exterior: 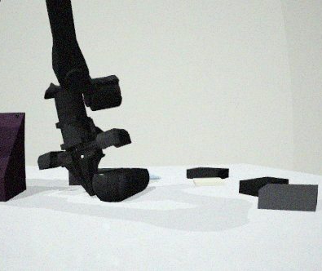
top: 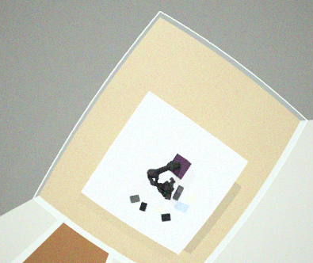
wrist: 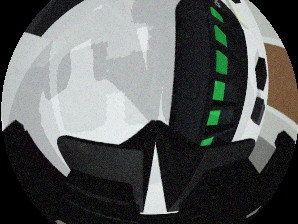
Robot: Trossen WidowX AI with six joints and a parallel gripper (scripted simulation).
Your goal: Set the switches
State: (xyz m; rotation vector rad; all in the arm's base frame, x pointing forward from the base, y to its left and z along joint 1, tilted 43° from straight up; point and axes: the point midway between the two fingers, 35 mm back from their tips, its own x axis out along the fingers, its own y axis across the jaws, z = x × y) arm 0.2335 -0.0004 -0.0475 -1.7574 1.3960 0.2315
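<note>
The grey block lies 20 mm behind my gripper tip, 180 mm to the left of it and 10 mm above it. From my gripper tip the other things lie so: black block 330 mm ahead, 10 mm above; cream plate 250 mm ahead, 160 mm to the left; light blue piece 90 mm ahead, 320 mm to the left.
</note>
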